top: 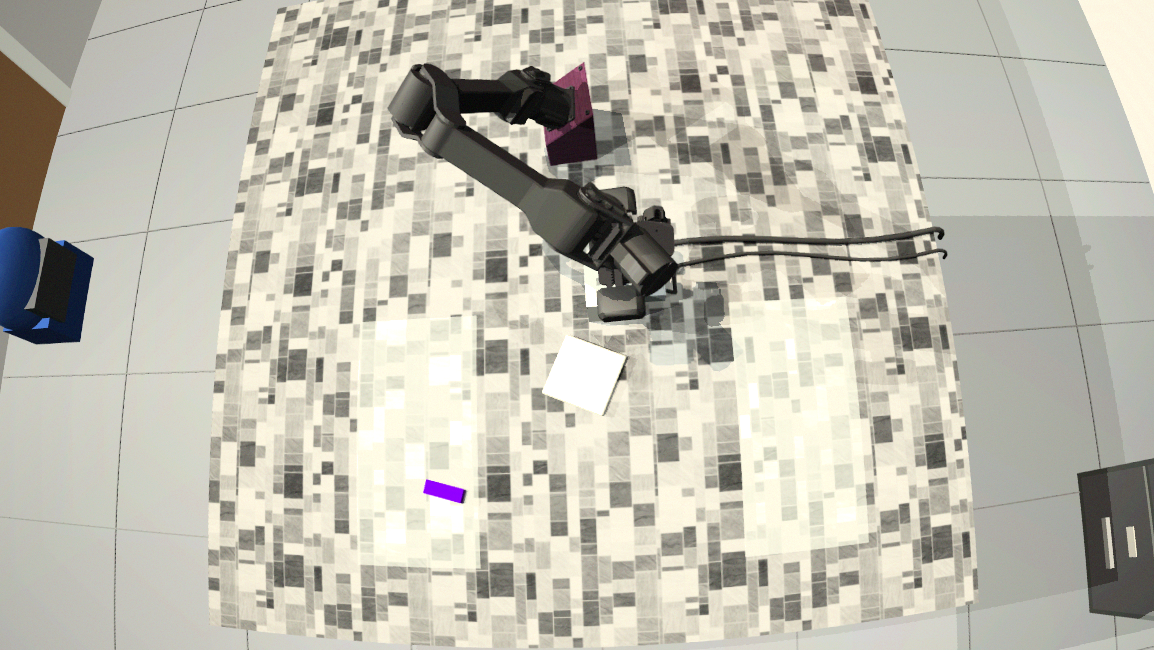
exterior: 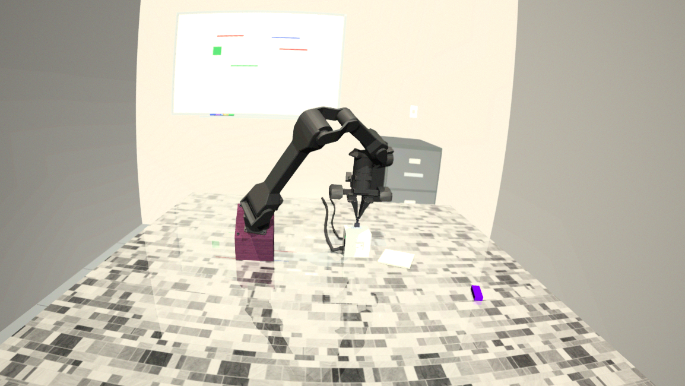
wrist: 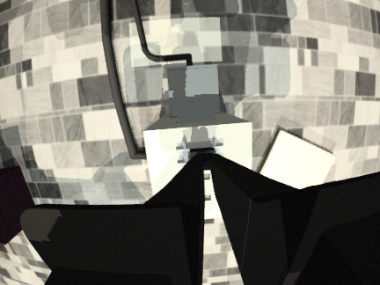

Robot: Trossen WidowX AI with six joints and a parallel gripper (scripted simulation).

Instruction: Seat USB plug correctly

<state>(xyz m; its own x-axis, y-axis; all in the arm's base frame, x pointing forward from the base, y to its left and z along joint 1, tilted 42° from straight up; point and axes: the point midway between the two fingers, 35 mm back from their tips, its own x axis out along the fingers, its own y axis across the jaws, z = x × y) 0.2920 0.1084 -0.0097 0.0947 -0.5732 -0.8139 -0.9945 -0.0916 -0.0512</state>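
Now: the dark USB plug 20 mm below my gripper tip. Also, from my gripper tip: flat white pad 120 mm ahead, 70 mm to the right, 100 mm below; then purple block 310 mm ahead, 290 mm to the right, 100 mm below.
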